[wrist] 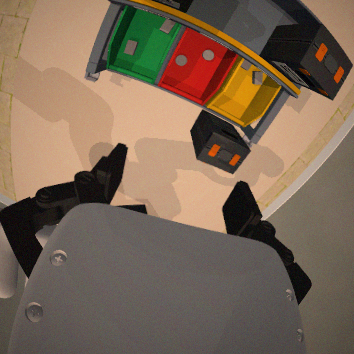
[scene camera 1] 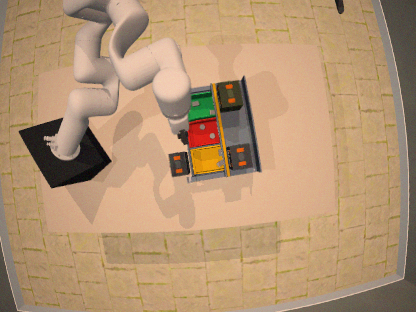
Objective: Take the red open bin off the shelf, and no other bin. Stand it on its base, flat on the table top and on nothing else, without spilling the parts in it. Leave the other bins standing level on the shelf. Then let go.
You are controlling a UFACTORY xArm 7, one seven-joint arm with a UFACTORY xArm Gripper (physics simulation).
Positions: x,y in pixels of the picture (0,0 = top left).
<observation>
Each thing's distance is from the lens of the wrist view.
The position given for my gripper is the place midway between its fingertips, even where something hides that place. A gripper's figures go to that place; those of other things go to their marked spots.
my gripper (wrist: pixel 179 178): 14 cm
red open bin (wrist: pixel 198 79): 42 cm
yellow bin (wrist: pixel 237 98): 45 cm
green bin (wrist: pixel 153 44): 41 cm
dark case (wrist: pixel 216 142): 34 cm
The marked spots on the dark case and the yellow bin are 15 cm apart.
</observation>
